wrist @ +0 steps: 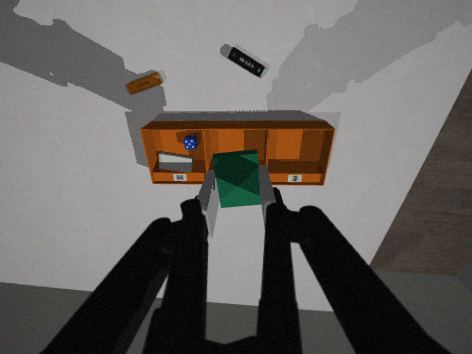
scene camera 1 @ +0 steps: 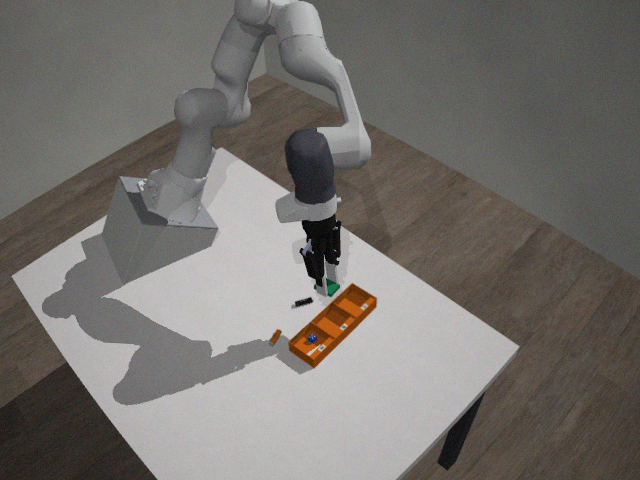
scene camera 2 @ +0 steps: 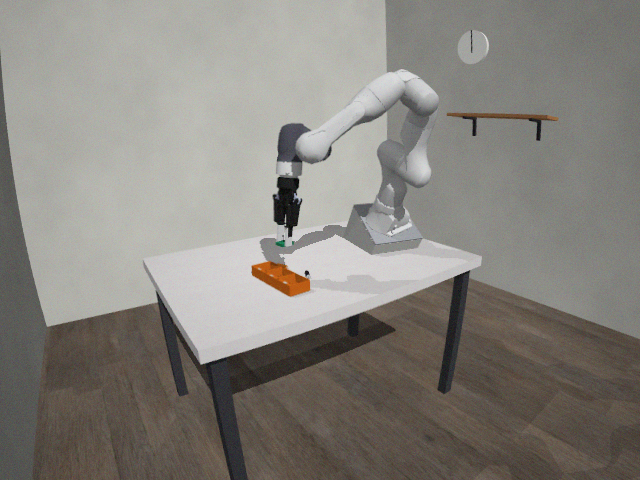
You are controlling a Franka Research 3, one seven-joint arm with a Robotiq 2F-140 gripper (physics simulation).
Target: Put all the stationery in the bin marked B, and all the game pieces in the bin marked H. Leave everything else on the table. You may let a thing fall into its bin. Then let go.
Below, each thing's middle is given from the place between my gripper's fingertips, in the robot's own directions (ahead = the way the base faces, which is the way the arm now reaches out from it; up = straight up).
I see my gripper 12 cm above the orange three-bin tray (scene camera 1: pixel 332 325) and 2 cm short of it. Round my hand: flat green block (wrist: pixel 237 175): right at my hand.
